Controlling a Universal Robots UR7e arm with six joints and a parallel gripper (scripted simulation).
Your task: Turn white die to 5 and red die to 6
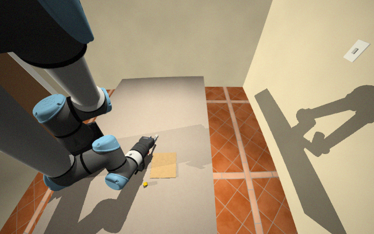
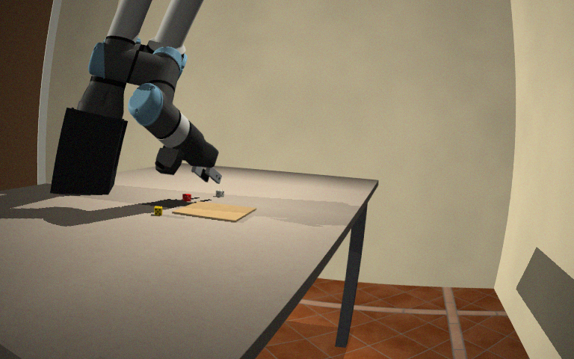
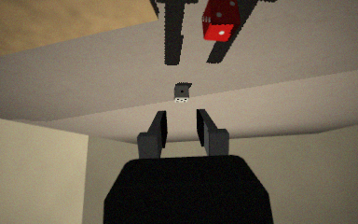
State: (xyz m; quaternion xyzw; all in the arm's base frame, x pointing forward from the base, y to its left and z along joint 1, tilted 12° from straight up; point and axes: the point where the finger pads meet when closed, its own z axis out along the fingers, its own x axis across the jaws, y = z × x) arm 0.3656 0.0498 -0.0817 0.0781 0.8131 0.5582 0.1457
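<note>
Now: hand 10 mm short of the white die, 50 mm to the right of it and 50 mm above it. The rest, counted from my hand: yellow die: 40 mm behind, 230 mm to the right, 50 mm below; then red die: 40 mm behind, 60 mm to the right, 50 mm below; then tan mat: 60 mm ahead, 140 mm to the right, 50 mm below.
</note>
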